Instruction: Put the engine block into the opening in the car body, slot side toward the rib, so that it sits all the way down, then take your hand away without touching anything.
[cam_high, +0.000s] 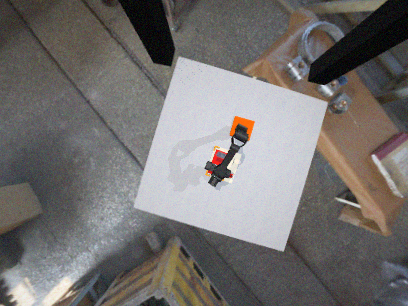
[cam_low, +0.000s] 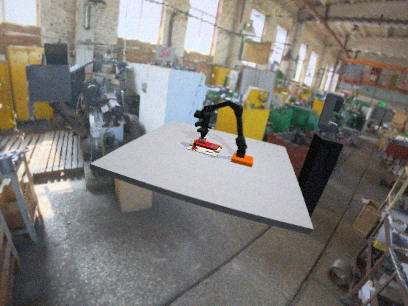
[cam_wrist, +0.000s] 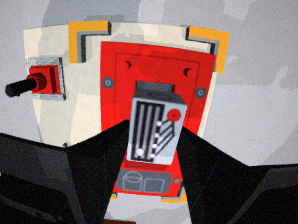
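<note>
Now: the engine block 1 cm below my gripper tip.
</note>
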